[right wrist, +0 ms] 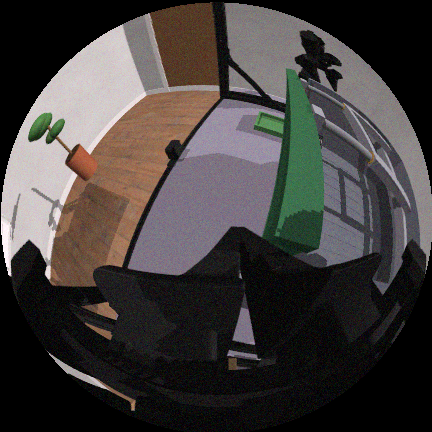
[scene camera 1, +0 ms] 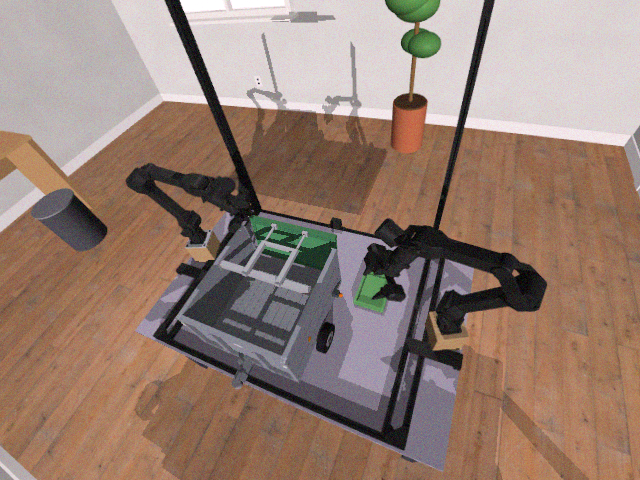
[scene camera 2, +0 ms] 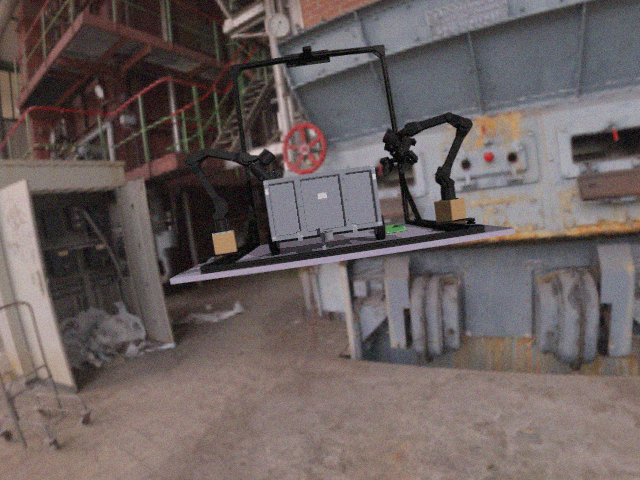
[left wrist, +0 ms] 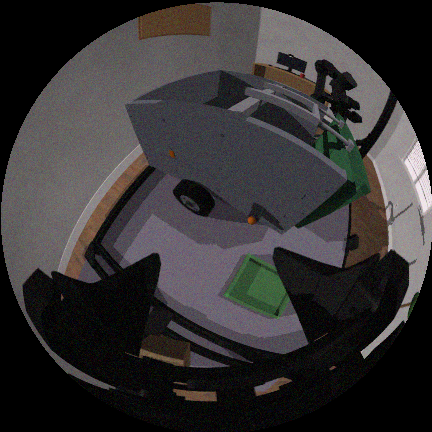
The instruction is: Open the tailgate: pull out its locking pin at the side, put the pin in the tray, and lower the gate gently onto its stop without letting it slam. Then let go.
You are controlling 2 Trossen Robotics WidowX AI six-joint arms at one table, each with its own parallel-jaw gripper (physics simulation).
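Places are measured from the left arm's base along level axes (x ahead, y down, z left), in centimetres.
Pixels of known places: left gripper, fingertip midpoint: point(scene camera 1: 368, 286) point(scene camera 2: 392, 174) point(left wrist: 217, 257); right gripper, fingertip midpoint: point(right wrist: 236, 233); left arm's base, origin of the base link: point(scene camera 1: 448, 324) point(scene camera 2: 449, 199); right arm's base, origin of the base link: point(scene camera 1: 198, 238) point(scene camera 2: 222, 231).
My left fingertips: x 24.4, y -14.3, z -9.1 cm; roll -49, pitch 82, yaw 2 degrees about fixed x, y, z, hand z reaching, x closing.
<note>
For each thing: its middle in the pictures, then the offset to it from my left fingertips.
- green tray, body centre: point(left wrist: 263, 288) point(right wrist: 276, 125) point(scene camera 1: 373, 289) point(scene camera 2: 389, 229) dx -4.0, dy +24.8, dz -12.2 cm
- wheel, body centre: point(left wrist: 192, 198) point(scene camera 1: 325, 337) point(scene camera 2: 379, 226) dx +16.0, dy +20.7, dz +6.4 cm
The green tailgate point(scene camera 1: 321, 245) point(left wrist: 356, 167) point(right wrist: 304, 190) stands roughly upright at the rear of the grey trailer point(scene camera 1: 305, 330) point(scene camera 2: 323, 206) point(left wrist: 215, 145). The green tray point(scene camera 1: 369, 305) point(scene camera 2: 395, 228) point(left wrist: 250, 306) point(right wrist: 270, 126) lies on the table beside the trailer's rear; I see no pin in it. My left gripper point(scene camera 1: 370, 285) point(left wrist: 217, 257) is open and empty above the tray. My right gripper point(right wrist: 236, 233) is shut and empty, its tips close to the near upper corner of the tailgate in the right wrist view. The locking pin does not show clearly in any view.
A light ladder-like rack point(scene camera 1: 279, 250) lies over the trailer bed towards the tailgate. A wheel point(scene camera 1: 325, 337) point(left wrist: 194, 197) stands out on the trailer's tray side. Black frame posts point(scene camera 1: 219, 116) point(scene camera 1: 462, 116) rise behind the table, and black rails run along its edges.
</note>
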